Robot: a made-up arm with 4 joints. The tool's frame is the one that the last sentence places.
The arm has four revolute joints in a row. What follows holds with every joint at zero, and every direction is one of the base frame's.
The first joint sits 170 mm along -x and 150 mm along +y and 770 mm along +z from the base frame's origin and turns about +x.
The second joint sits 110 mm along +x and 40 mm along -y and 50 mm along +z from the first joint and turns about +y.
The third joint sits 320 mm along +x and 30 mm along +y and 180 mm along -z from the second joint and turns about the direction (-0.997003, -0.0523, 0.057).
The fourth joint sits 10 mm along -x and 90 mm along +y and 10 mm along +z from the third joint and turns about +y.
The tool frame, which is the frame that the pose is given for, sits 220 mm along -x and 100 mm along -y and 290 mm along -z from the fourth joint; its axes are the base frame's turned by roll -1.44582, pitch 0.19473 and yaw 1.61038 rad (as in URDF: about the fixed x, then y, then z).
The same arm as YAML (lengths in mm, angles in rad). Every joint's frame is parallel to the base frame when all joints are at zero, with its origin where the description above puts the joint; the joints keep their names.
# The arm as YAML. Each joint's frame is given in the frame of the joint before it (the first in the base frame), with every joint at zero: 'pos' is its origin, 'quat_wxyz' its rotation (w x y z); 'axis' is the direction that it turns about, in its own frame. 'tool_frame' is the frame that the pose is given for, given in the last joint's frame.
length_unit: mm
angle_unit: rad
joints:
  - joint: joint 1
    pos: [-170.0, 150.0, 770.0]
    quat_wxyz: [1.0, 0.0, 0.0, 0.0]
    axis: [1.0, 0.0, 0.0]
  - joint: joint 2
    pos: [110.0, -40.0, 50.0]
    quat_wxyz: [1.0, 0.0, 0.0, 0.0]
    axis: [0.0, 1.0, 0.0]
  - joint: joint 3
    pos: [320.0, 30.0, -180.0]
    quat_wxyz: [1.0, 0.0, 0.0, 0.0]
    axis: [-0.997003, -0.0523, 0.057]
  - joint: joint 4
    pos: [-10.0, 90.0, 10.0]
    quat_wxyz: [1.0, 0.0, 0.0, 0.0]
    axis: [0.0, 1.0, 0.0]
tool_frame:
  pos: [-220.0, -100.0, -290.0]
  quat_wxyz: [0.470822, -0.508835, -0.424192, 0.582644]

